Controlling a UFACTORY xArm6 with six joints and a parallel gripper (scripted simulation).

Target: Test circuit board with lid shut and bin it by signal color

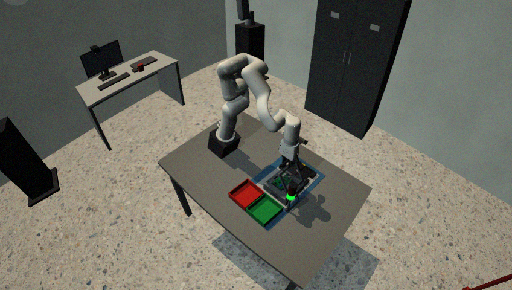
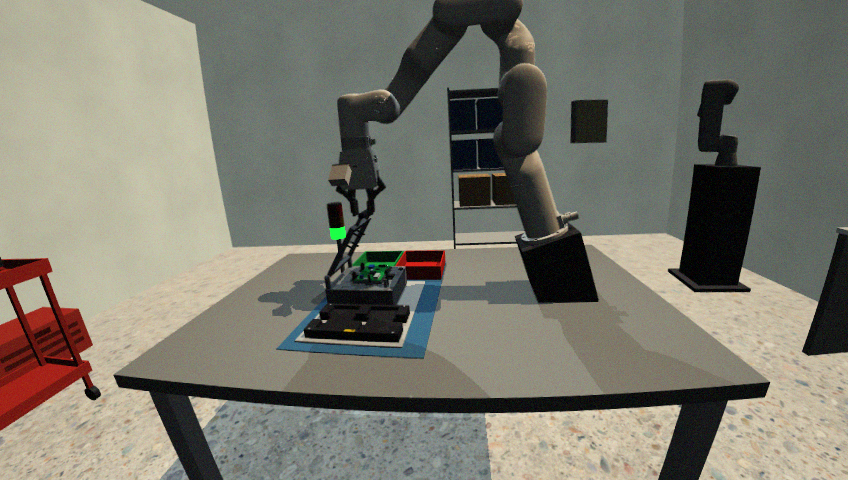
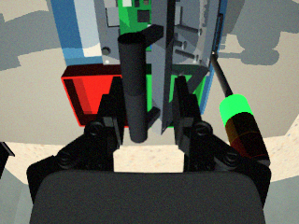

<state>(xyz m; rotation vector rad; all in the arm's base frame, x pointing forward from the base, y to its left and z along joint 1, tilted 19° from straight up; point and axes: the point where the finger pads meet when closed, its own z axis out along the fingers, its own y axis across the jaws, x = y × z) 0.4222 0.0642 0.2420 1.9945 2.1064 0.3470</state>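
The green circuit board is 1 cm behind my hand and 18 cm below it. Round my hand: tester lid (4 cm ahead, 9 cm below); then tester plate (1 cm to the left, 19 cm below); then black latch hook (8 cm behind, 5 cm to the left, 17 cm below).
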